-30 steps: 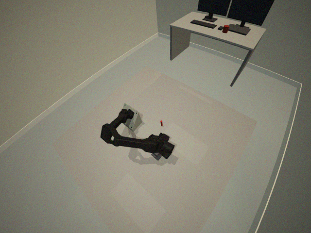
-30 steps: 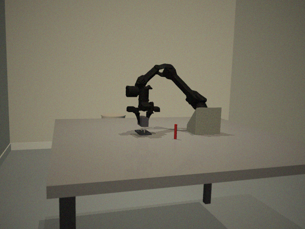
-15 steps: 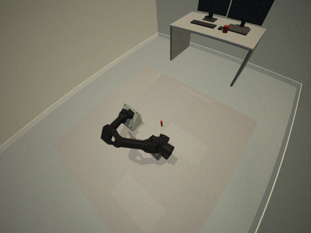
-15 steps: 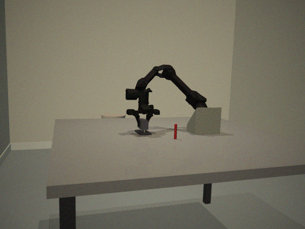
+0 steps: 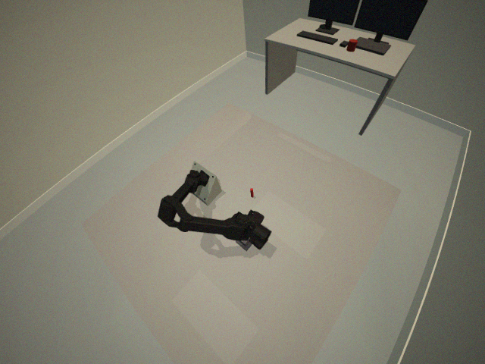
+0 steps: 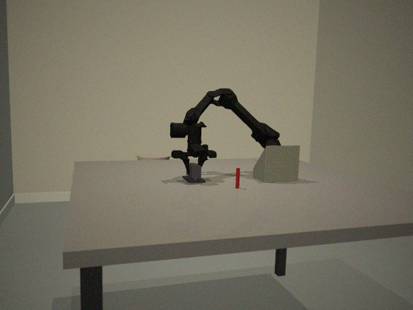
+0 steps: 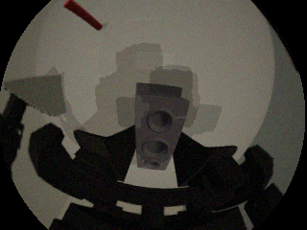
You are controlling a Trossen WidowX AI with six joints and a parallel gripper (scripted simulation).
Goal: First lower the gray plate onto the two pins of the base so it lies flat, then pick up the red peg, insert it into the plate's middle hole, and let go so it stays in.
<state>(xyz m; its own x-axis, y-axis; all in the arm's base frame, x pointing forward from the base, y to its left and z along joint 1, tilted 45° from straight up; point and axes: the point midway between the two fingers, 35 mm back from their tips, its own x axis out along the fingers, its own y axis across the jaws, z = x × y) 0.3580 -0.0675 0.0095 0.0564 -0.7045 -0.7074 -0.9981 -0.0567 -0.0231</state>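
My gripper tip is now 2 cm above the dark base. The rest, counted from my gripper tip: red peg: 13 cm behind, 18 cm to the left, 1 cm above; then gray plate: 3 cm above.
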